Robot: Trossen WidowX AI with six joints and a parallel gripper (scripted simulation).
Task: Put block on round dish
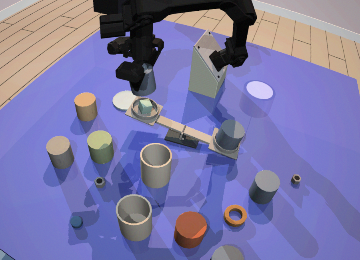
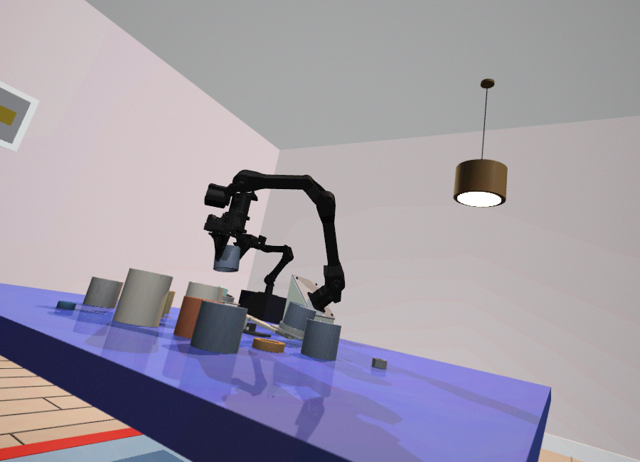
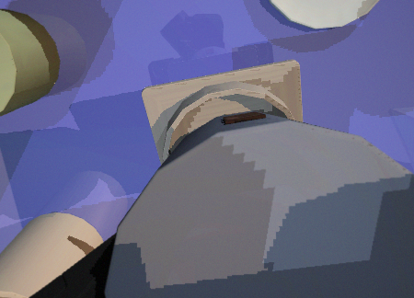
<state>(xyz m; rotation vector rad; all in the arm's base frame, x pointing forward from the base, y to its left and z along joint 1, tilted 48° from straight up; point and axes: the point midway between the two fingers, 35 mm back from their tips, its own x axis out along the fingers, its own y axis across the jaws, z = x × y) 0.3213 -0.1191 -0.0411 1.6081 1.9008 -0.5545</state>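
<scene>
Now: gripper tip 8 cm above the pale green block and 1 cm to the right of it. From my gripper tip the other things lie so: round dish: 17 cm below, 11 cm to the right, 7 cm behind.
</scene>
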